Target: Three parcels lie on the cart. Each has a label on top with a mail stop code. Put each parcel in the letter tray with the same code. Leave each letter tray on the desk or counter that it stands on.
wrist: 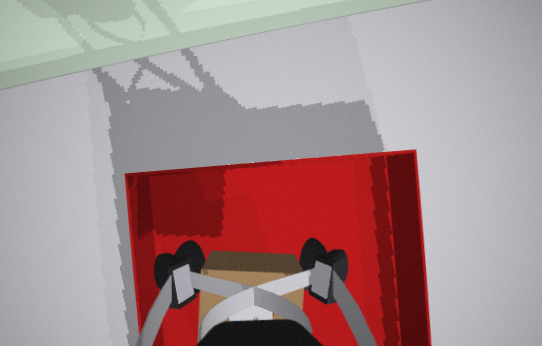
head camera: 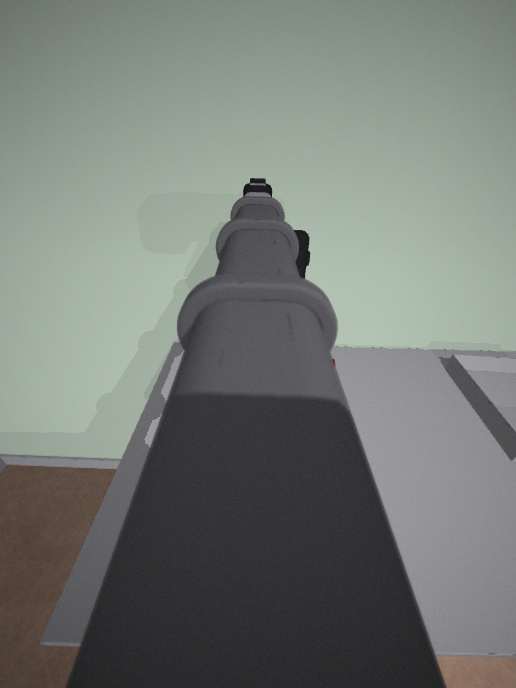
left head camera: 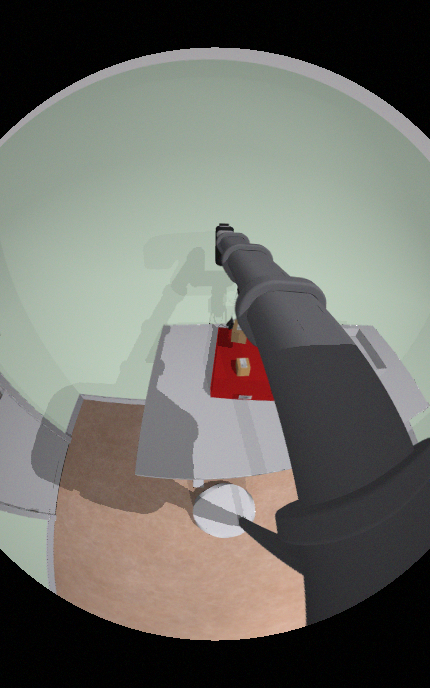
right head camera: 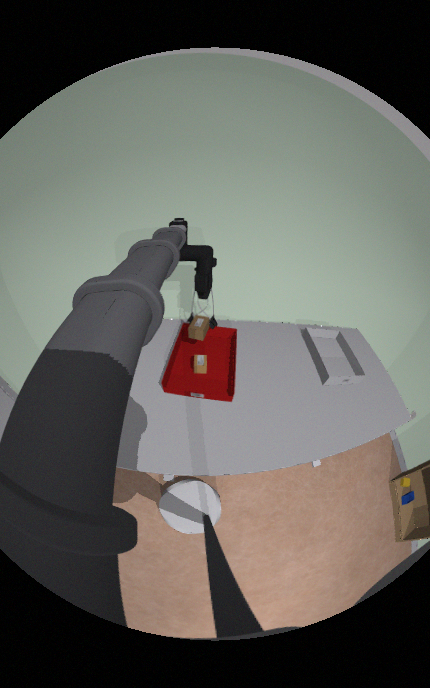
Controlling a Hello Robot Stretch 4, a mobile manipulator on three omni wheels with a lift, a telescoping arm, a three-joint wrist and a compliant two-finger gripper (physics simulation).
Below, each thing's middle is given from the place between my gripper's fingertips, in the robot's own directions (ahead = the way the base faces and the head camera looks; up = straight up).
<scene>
The red letter tray (right head camera: 219,344) is 10 cm behind my hand, 1 cm to the right of it and 8 cm below it.
</scene>
